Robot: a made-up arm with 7 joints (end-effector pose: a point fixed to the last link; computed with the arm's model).
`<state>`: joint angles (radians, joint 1 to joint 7).
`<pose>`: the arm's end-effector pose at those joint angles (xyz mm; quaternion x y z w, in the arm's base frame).
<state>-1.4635 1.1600 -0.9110 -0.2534 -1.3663 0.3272 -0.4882</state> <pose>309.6 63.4 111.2 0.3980 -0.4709 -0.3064 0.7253</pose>
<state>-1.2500 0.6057 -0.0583 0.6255 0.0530 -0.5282 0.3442</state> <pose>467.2 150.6 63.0 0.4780 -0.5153 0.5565 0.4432</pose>
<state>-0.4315 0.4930 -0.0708 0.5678 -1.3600 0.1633 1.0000</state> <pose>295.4 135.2 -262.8 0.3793 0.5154 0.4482 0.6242</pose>
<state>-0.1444 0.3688 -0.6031 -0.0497 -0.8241 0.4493 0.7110</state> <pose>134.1 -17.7 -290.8 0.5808 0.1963 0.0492 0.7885</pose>
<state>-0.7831 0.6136 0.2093 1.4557 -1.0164 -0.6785 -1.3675</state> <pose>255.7 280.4 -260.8 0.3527 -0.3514 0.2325 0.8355</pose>
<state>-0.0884 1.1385 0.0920 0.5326 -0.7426 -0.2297 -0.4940</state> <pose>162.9 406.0 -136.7 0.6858 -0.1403 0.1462 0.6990</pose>
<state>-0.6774 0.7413 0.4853 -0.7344 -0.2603 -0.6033 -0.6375</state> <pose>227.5 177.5 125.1 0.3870 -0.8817 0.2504 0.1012</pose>
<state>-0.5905 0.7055 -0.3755 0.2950 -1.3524 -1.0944 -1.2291</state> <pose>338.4 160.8 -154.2 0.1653 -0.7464 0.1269 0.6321</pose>
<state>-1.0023 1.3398 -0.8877 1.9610 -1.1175 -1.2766 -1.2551</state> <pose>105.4 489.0 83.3 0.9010 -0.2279 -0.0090 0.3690</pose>
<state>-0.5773 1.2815 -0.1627 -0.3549 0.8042 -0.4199 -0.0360</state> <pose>305.7 214.4 100.2 -0.6971 0.7086 -0.0126 0.1087</pose>
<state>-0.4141 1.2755 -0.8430 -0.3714 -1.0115 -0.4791 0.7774</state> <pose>218.1 122.6 -136.0 0.5135 -0.1575 0.2990 0.7887</pose>
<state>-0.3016 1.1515 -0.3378 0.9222 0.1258 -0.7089 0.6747</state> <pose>187.4 442.6 -157.9 0.8875 -0.2863 0.2515 0.2589</pose>
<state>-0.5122 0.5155 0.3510 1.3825 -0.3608 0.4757 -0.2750</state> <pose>124.2 234.2 -326.4 0.4224 0.4963 0.1133 0.7500</pose>
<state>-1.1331 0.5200 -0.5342 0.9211 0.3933 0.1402 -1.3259</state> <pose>429.9 177.9 -62.4 0.6609 -0.1722 -0.5394 0.4926</pose>
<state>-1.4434 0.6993 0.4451 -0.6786 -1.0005 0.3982 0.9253</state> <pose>197.2 66.7 282.6 -0.0350 -0.4643 0.6145 0.6369</pose>
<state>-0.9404 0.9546 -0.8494 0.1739 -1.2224 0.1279 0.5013</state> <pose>347.6 97.6 -99.6 0.5920 -0.0725 0.1991 0.7776</pose>
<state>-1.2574 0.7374 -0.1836 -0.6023 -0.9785 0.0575 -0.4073</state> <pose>270.5 9.0 169.6 0.1364 -0.8306 -0.0372 0.5386</pose>
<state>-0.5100 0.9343 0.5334 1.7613 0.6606 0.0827 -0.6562</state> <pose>20.8 401.1 -201.1 0.6386 0.4377 -0.1354 0.6182</pose>
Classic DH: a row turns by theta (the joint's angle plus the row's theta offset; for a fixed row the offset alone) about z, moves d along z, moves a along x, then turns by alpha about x. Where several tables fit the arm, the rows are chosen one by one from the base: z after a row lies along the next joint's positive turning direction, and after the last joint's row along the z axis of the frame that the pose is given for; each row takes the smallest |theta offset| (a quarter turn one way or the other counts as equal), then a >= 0, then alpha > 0; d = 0 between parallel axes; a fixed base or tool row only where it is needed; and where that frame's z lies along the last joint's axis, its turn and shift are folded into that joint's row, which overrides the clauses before.
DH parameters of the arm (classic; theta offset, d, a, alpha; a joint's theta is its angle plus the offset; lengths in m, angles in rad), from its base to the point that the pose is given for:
base (fixed): -0.071 0.0737 -0.0242 -1.3004
joint 1: -1.3111 0.0338 -0.0187 -1.5708
joint 2: 1.2915 0.0372 -0.0026 1.5708
joint 3: 1.5708 -0.2571 0.0088 -1.5708
joint 4: 1.5708 0.0289 0.0121 1.5708
joint 5: 0 0.1852 0.0242 -1.5708
joint 6: -1.5708 0.006 0.0504 1.5708
joint 7: 0.0498 -0.0487 -0.0182 1.1534
tool (fixed): 0.6795 0.0267 0 0

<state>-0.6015 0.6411 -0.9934 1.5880 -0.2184 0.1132 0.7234</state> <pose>147.4 355.9 -275.9 0.9896 0.1176 0.0273 0.0780</pose>
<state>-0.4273 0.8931 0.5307 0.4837 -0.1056 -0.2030 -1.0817</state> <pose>215.2 410.0 -82.4 0.7006 -0.3123 0.0053 0.6415</pose>
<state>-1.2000 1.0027 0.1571 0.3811 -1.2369 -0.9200 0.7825</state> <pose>346.2 246.5 235.6 -0.2159 -0.2674 0.8036 0.4859</pose>
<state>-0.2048 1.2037 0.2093 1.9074 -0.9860 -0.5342 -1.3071</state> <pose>-81.7 454.9 -116.5 0.6392 0.1025 0.2673 0.7138</pose>
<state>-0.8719 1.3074 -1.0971 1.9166 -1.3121 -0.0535 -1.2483</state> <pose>84.9 473.5 36.9 0.6794 0.1601 0.1456 0.7011</pose>
